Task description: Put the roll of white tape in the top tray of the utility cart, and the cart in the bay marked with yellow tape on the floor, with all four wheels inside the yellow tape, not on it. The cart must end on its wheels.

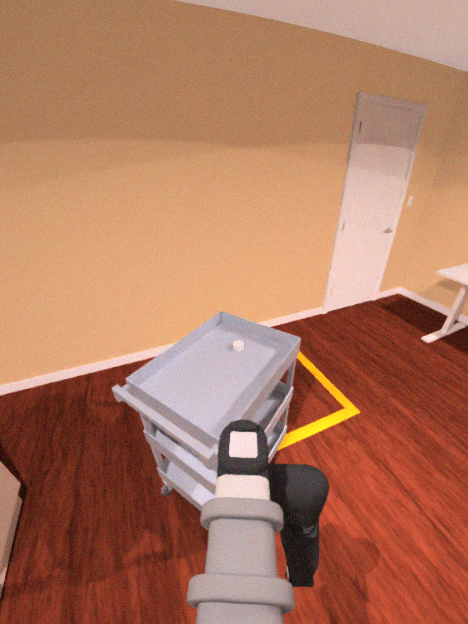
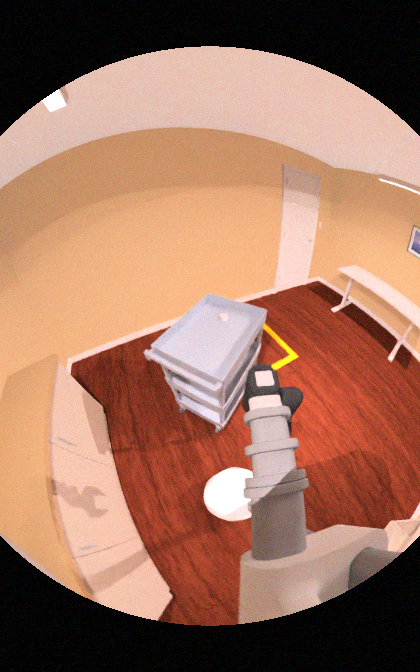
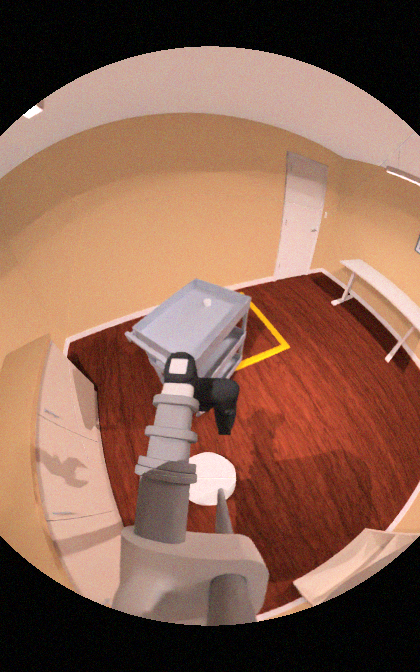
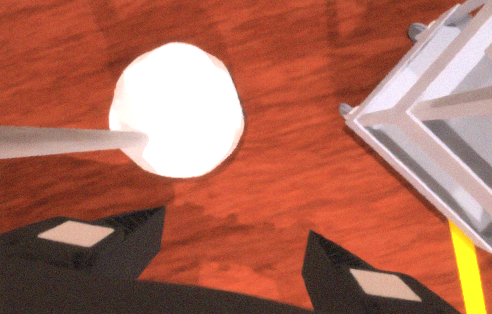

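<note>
The grey three-tier utility cart stands upright on its wheels, turned at an angle. The roll of white tape lies in its top tray, toward the far end. The yellow tape shows beyond and right of the cart, which hides the rest of the bay. Two wheels at the handle end stand outside the tape; the far wheels are hidden. My gripper is open and empty, pointing down, nearer than the cart and apart from it.
Light cabinets stand along the left. A wall with a white door is behind the cart. A white table stands at the right. My round white base is below the arm.
</note>
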